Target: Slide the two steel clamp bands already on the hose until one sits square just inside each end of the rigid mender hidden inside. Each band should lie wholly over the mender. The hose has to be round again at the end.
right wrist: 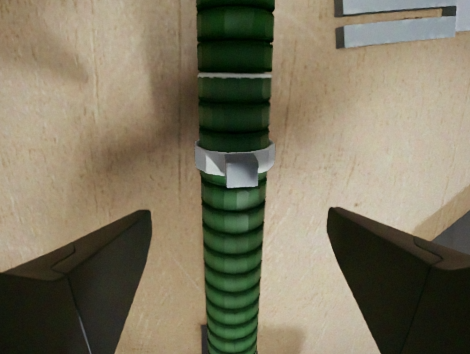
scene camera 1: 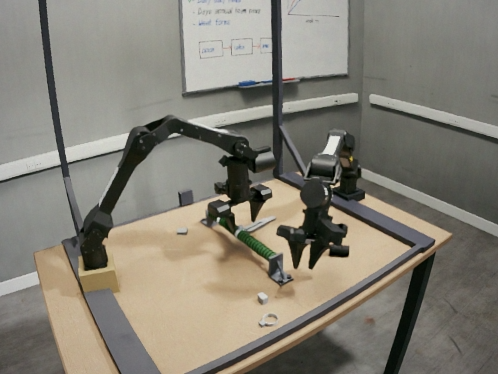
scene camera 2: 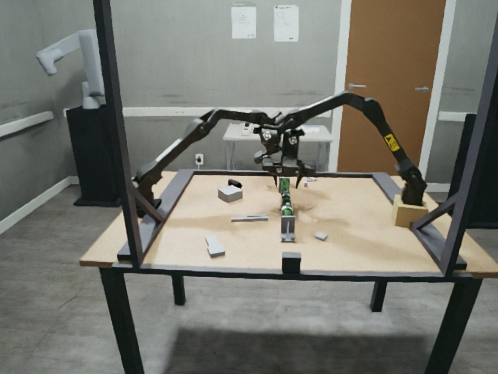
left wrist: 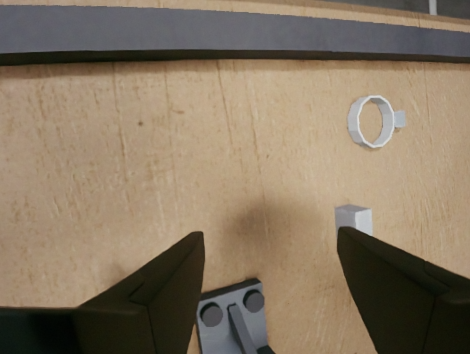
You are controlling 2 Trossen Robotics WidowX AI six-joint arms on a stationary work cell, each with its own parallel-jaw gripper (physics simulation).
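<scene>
The green ribbed hose [scene camera 1: 255,244] [right wrist: 232,240] runs between two grey end brackets [scene camera 1: 276,267] [scene camera 2: 287,227]. It looks round in the right wrist view. One steel clamp band [right wrist: 212,161] sits around it, tab facing up; a thin white line [right wrist: 234,76] crosses the hose beyond it. I cannot make out the second band clearly. The mender is hidden inside. My right gripper [scene camera 1: 243,224] [right wrist: 240,219] is open above the hose, its fingers on either side. My left gripper [scene camera 1: 304,266] [left wrist: 270,240] is open and empty, above the table near the bracket at the front in scene camera 1.
A loose ring with a tab [scene camera 1: 270,314] [left wrist: 354,122] and a small grey block [scene camera 1: 262,298] [left wrist: 346,218] lie beyond that bracket. A forked grey tool [scene camera 2: 249,218] [right wrist: 400,35] lies beside the hose. Other grey blocks [scene camera 2: 230,193] [scene camera 2: 215,246] [scene camera 2: 321,235] lie around.
</scene>
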